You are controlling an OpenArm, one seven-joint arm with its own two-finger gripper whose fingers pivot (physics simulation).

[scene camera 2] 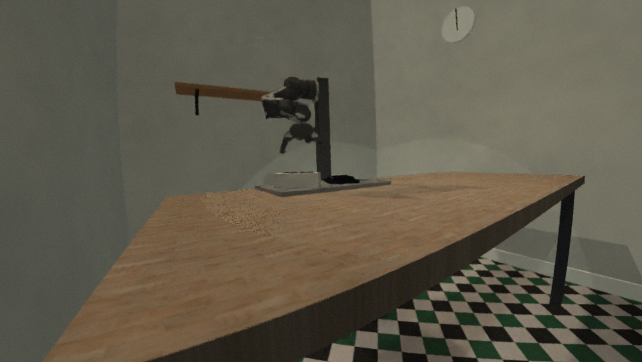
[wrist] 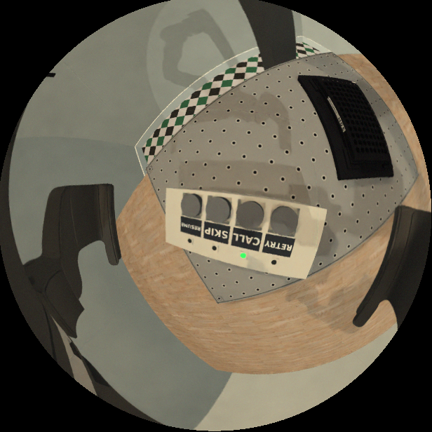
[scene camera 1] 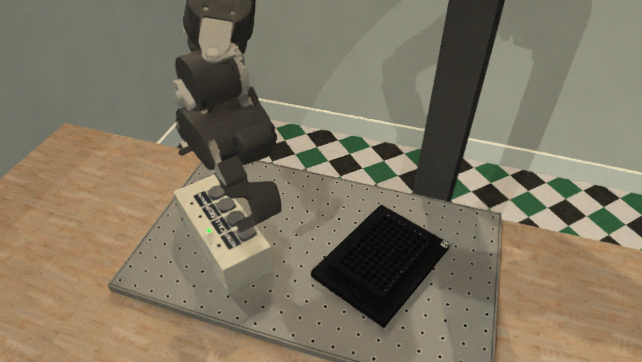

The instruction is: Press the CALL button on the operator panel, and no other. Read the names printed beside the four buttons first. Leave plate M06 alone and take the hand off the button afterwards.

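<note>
The cream operator panel (scene camera 1: 247, 272) (scene camera 2: 298, 180) (wrist: 311, 240) carries four round grey buttons. In the wrist view the printed names read RESUME, SKIP, CALL and RETRY from left to right, upside down. The CALL button (scene camera 1: 234, 217) (wrist: 249, 214) is third, between the SKIP button (wrist: 218, 209) and the RETRY button (wrist: 284, 220); the RESUME button (wrist: 191, 205) is at the left end. A green light (scene camera 1: 209, 230) (wrist: 243, 255) glows by the CALL name. My gripper (wrist: 220, 254) is open and empty, fingers wide apart, above the panel and off the buttons. The black plate M06 (scene camera 1: 382, 257) (scene camera 2: 342, 179) (wrist: 367, 127) lies apart from the panel.
The panel and plate rest on a grey perforated board (scene camera 1: 295, 300) (scene camera 2: 360, 185) (wrist: 235, 135) on the wooden table (scene camera 1: 60, 240) (scene camera 2: 300, 260) (wrist: 240, 340). A dark upright post (scene camera 1: 460, 95) (scene camera 2: 323, 130) (wrist: 275, 35) stands at the board's back edge.
</note>
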